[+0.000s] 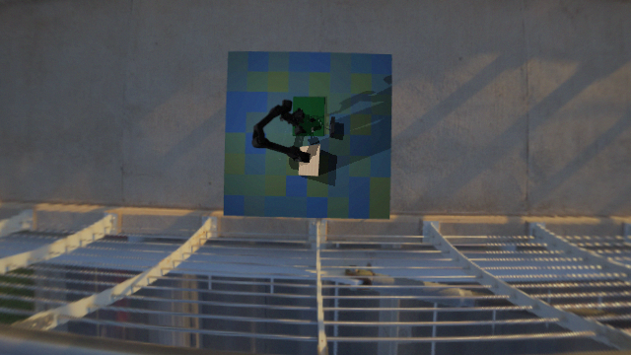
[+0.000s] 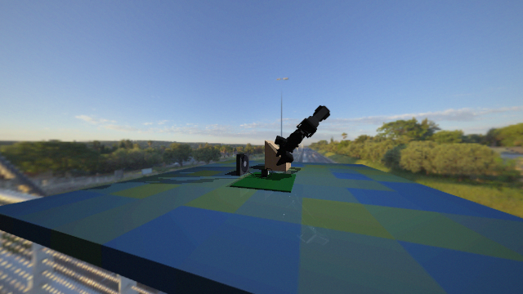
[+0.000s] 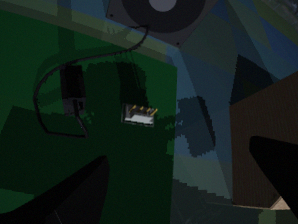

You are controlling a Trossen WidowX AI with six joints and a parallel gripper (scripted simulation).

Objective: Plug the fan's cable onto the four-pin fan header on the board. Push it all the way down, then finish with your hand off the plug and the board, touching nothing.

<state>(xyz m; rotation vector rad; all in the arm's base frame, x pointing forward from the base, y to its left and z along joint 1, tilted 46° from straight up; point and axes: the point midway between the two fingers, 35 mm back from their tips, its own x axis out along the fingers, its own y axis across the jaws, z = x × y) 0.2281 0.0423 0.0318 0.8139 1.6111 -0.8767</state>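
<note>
Right now my gripper tip is 80 mm short of the dark plug, 60 mm above it and 50 mm to the left of it. From my gripper tip the other things lie so: green board (110 mm ahead, 100 mm below, 10 mm to the right); then black fan (190 mm to the right, 20 mm below, 20 mm ahead).
</note>
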